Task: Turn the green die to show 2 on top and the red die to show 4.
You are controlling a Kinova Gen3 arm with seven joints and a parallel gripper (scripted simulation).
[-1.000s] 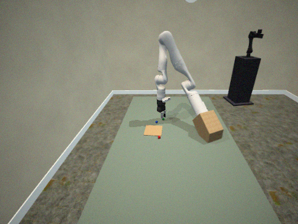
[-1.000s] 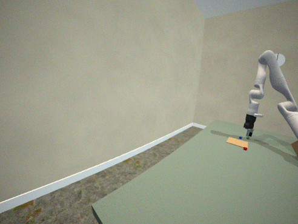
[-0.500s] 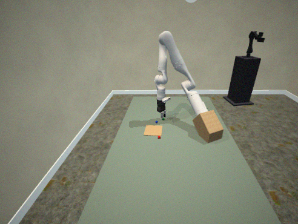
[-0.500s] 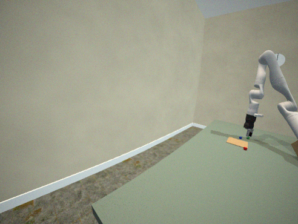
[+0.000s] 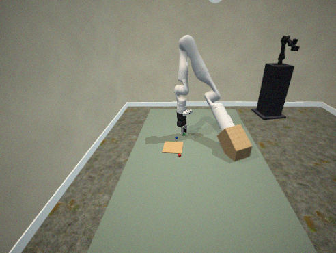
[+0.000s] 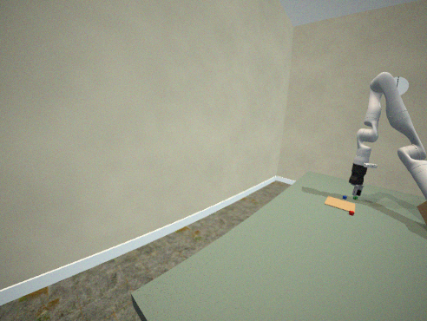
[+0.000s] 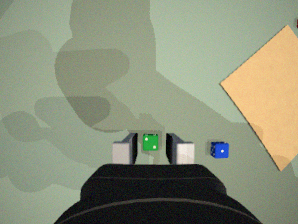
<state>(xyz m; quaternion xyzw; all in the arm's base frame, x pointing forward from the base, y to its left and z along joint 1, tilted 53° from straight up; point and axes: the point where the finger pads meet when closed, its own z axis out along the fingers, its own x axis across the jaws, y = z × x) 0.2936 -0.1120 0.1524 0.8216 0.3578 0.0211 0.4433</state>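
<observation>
The green die is 3 cm below my hand. From my hand the other things lie so: red die (8 cm ahead, 26 cm to the left, 3 cm below); tan mat (11 cm ahead, 15 cm to the left, 4 cm below); blue die (7 cm ahead, 4 cm to the left, 3 cm below).
</observation>
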